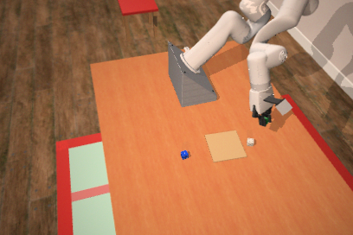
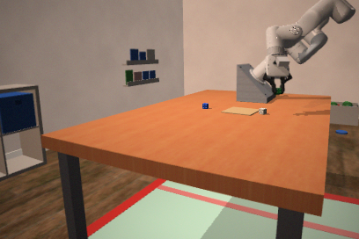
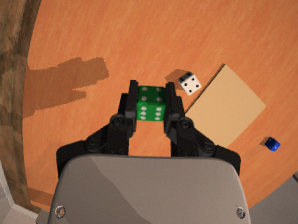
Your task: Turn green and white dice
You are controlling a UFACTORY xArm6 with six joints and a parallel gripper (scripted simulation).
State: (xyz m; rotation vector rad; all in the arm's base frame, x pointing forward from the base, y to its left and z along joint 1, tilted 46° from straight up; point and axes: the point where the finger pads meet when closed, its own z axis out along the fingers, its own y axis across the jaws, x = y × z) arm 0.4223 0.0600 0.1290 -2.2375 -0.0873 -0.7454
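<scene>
The green die is 1 cm below my hand. Also, from my hand: tan mat (2 cm behind, 16 cm to the right, 11 cm below); then blue die (3 cm behind, 34 cm to the right, 10 cm below); then white die (2 cm ahead, 6 cm to the right, 10 cm below).
</scene>
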